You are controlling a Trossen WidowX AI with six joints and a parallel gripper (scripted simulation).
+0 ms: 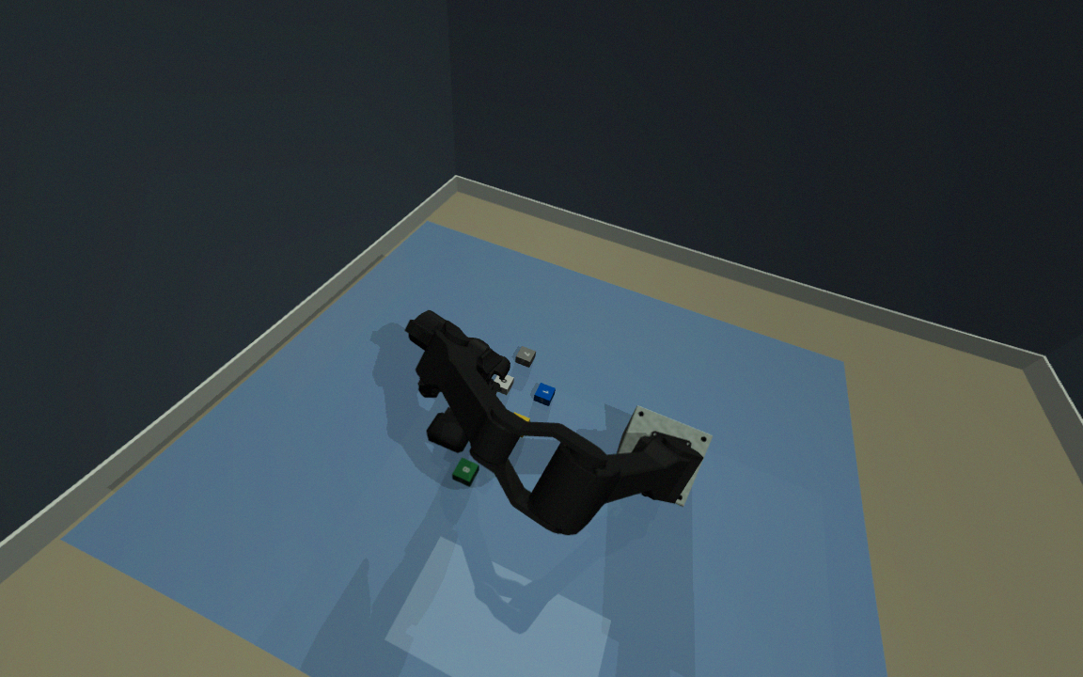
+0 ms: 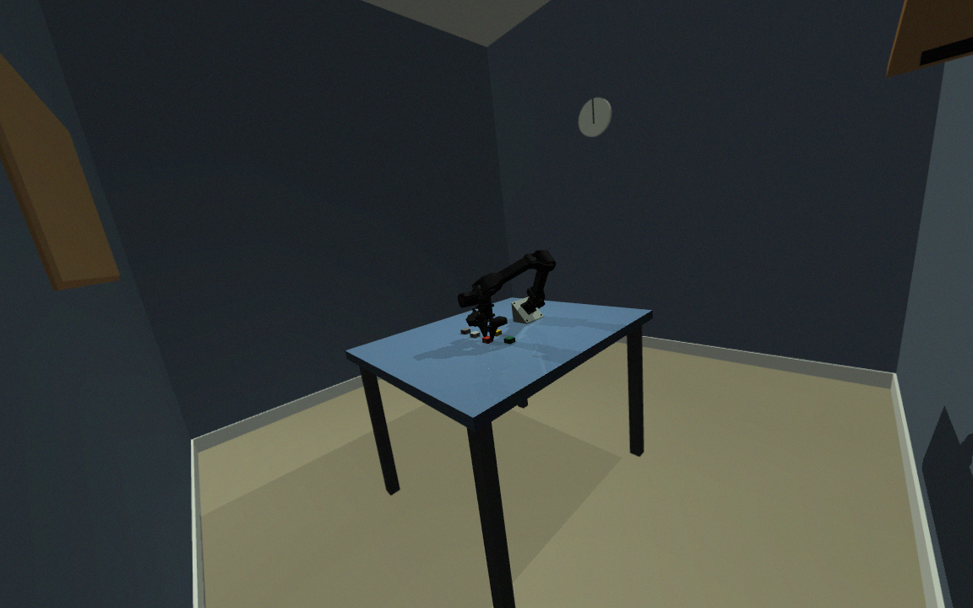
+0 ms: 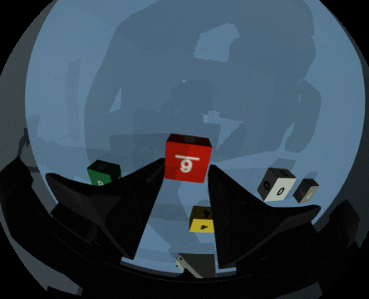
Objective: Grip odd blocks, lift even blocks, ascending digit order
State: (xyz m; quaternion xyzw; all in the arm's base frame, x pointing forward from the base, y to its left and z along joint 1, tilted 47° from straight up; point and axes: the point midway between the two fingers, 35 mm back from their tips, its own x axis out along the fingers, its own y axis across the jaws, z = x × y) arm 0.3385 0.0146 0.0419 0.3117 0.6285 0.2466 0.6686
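Right now the red block is 10 mm ahead of my gripper tip. Round my gripper tip: yellow block 80 mm behind, 30 mm to the right; then green block 30 mm behind, 90 mm to the left; then white block 20 mm behind, 100 mm to the right.
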